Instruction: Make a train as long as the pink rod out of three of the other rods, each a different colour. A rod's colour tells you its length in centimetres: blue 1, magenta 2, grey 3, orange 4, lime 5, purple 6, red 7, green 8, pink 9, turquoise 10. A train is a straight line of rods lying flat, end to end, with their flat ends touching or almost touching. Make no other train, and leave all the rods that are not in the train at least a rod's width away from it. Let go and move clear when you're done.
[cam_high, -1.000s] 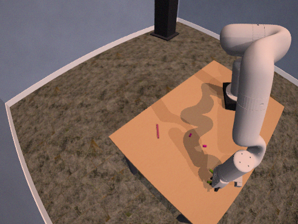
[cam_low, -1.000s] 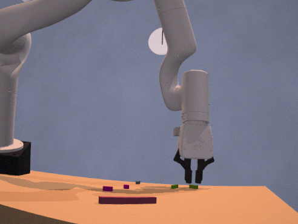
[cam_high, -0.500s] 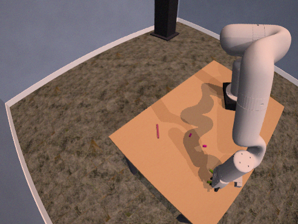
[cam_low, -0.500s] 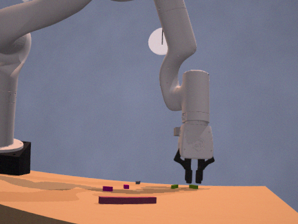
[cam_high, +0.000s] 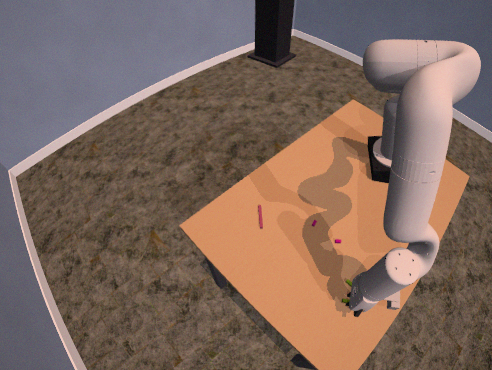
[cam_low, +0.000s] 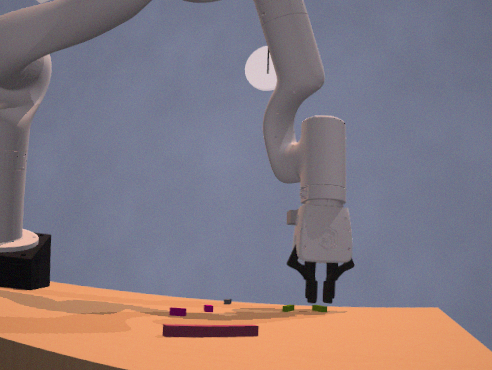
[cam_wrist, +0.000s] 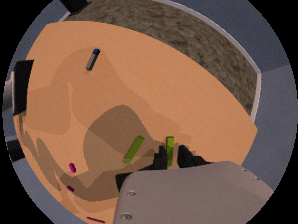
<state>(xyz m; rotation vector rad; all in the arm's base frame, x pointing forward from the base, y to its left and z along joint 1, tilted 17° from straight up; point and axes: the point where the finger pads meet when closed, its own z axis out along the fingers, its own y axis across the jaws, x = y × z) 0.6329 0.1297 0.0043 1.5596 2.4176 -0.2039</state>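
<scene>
Now: hand 190 mm past the grey rod, 80 mm to the right of it and 30 mm above it. Also, from my hand: blue rod 190 mm behind, 110 mm to the left, 30 mm below; pink rod 70 mm behind, 420 mm to the right, 30 mm below.
</scene>
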